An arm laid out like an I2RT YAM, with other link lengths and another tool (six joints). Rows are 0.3 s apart.
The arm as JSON. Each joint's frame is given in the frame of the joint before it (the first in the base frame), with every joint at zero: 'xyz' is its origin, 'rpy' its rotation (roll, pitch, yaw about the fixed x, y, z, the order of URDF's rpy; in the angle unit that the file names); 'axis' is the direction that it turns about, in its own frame. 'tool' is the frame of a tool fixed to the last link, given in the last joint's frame.
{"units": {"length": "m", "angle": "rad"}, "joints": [
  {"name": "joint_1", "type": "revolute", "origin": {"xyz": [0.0, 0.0, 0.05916], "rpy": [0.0, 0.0, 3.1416]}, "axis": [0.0, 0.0, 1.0]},
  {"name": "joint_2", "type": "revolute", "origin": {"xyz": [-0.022, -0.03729, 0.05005], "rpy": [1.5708, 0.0, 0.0]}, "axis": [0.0, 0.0, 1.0]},
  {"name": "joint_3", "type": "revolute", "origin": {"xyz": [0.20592, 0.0, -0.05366], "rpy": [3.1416, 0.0, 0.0]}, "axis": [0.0, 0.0, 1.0]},
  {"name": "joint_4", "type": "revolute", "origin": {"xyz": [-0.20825, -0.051, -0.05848], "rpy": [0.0, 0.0, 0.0]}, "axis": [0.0, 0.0, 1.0]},
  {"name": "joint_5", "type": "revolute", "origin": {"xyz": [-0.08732, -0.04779, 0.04], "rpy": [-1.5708, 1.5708, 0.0]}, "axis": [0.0, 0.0, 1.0]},
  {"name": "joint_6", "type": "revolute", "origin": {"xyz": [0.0, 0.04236, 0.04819], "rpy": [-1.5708, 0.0, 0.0]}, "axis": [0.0, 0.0, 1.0]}
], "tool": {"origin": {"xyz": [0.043, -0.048, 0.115], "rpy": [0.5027, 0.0, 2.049]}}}
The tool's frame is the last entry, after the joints.
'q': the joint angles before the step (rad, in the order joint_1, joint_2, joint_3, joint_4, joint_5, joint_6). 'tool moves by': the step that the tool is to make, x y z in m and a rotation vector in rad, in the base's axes. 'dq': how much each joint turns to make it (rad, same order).
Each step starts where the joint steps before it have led.
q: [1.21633 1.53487 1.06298 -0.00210 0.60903 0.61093]
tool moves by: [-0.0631 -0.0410 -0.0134 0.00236 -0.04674 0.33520]
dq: [0.00043 -0.34093 -0.39406 0.16071 -0.28912 -0.19605]
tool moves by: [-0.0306 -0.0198 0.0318 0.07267 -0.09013 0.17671]
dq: [-0.00019 -0.24360 -0.09435 -0.02221 -0.15125 -0.11260]
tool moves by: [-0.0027 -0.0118 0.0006 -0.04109 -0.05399 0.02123]
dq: [0.00001 -0.06910 0.00003 -0.07752 -0.00494 -0.06904]
